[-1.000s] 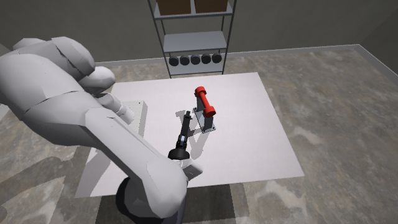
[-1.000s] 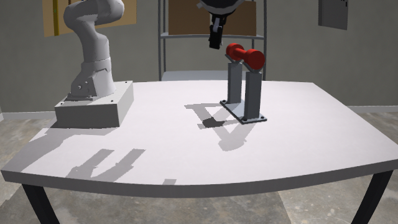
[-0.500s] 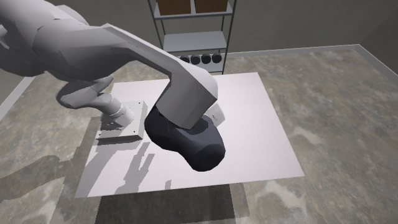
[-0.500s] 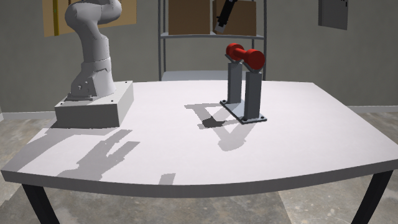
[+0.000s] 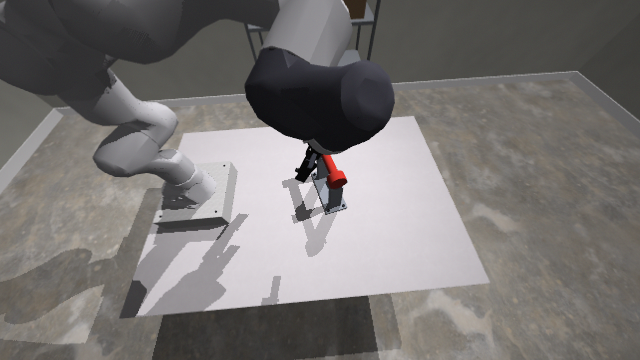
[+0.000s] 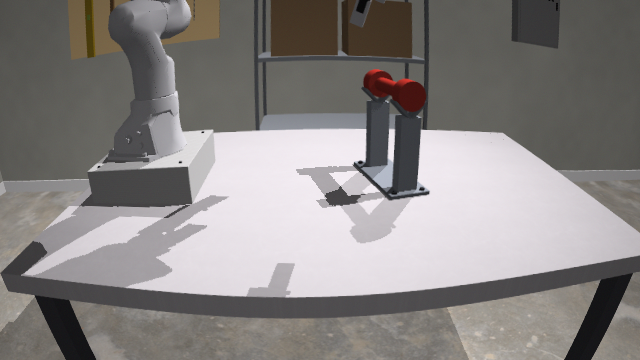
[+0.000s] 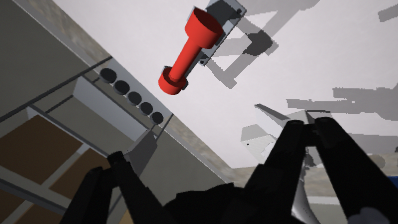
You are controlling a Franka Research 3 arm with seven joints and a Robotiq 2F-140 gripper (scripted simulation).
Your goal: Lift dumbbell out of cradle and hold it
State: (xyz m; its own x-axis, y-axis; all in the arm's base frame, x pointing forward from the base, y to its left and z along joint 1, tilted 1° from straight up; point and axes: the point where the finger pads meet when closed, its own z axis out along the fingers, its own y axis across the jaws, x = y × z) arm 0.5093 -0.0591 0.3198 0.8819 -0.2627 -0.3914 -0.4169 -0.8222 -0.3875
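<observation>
My hand is 19 cm above the red dumbbell, 8 cm to the right of it and 6 cm short of it. Round my hand: grey cradle (32 cm below, 8 cm to the left, 6 cm ahead).
</observation>
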